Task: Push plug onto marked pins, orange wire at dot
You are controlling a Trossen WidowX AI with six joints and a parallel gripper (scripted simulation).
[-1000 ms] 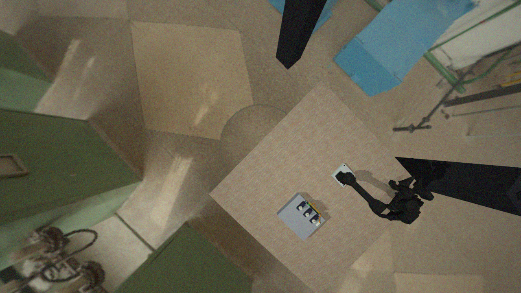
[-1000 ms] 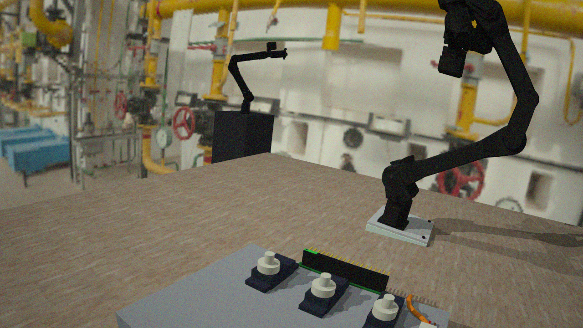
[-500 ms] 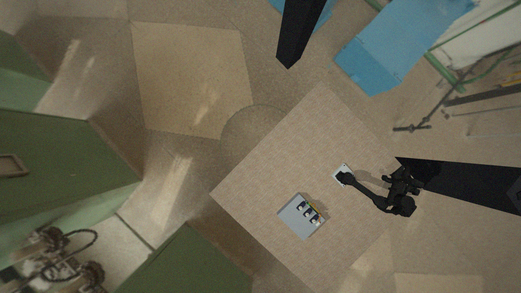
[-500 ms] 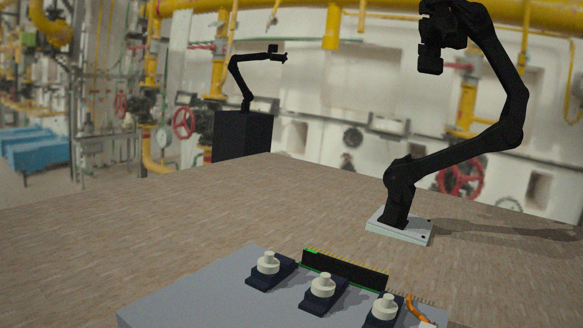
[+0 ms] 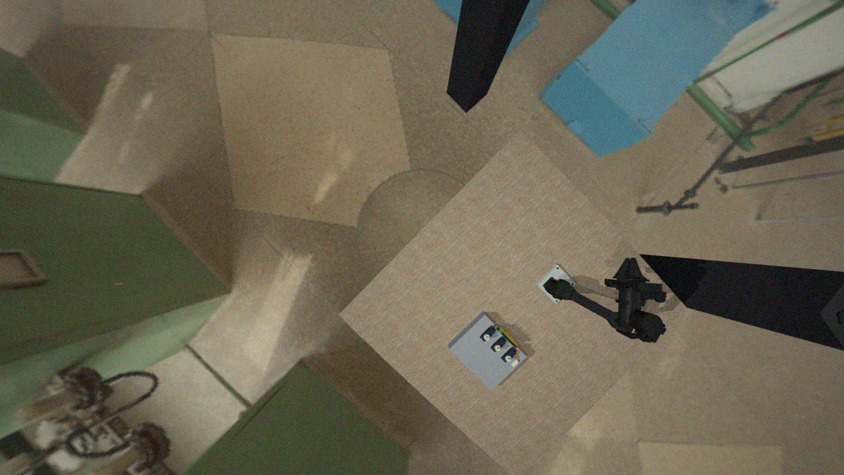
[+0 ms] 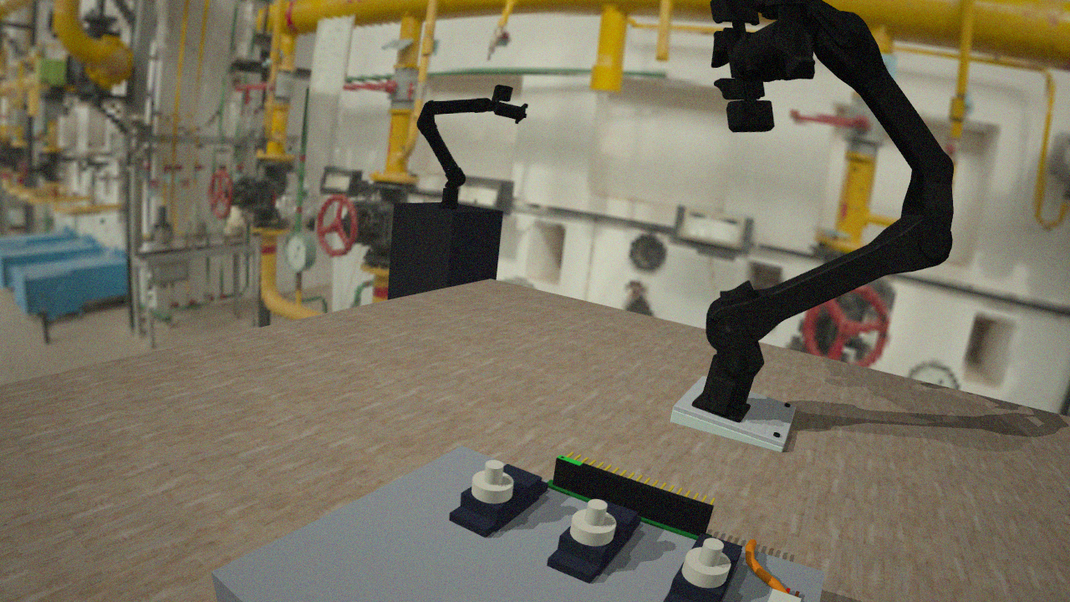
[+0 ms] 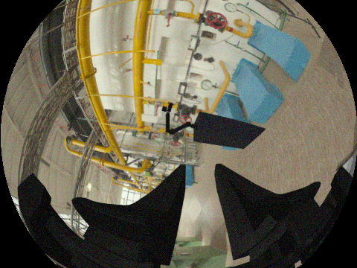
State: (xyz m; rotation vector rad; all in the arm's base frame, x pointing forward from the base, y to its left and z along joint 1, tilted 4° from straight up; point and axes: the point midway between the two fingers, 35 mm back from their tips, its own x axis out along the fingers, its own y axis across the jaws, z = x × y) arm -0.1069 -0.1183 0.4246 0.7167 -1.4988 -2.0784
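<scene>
Now: gripper tip 480 mm short of the black pin strip, 120 mm to the right of it and 380 mm above it. From my gripper tip the other things lie so: grey holder plate (630 mm ahead, 130 mm to the left, 420 mm below); green band (480 mm ahead, 70 mm to the left, 370 mm below).
</scene>
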